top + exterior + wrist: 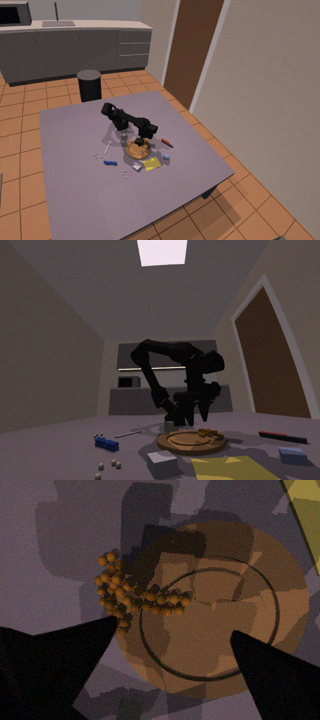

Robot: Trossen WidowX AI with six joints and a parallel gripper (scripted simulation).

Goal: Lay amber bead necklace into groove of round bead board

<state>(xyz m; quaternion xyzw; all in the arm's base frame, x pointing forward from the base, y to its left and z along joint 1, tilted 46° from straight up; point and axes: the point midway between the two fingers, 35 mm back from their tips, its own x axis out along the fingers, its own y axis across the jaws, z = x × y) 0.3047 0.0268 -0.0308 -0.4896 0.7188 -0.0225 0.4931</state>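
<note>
Now: the round wooden bead board 20 mm ahead of my gripper tip, 40 mm to the right of it and 40 mm below it. The rest, counted from my gripper tip: grey block 160 mm ahead, 130 mm to the right, 40 mm below; red-and-black tool 70 mm ahead, 210 mm to the left, 40 mm below; yellow pad 190 mm ahead, 20 mm to the right, 50 mm below.
</note>
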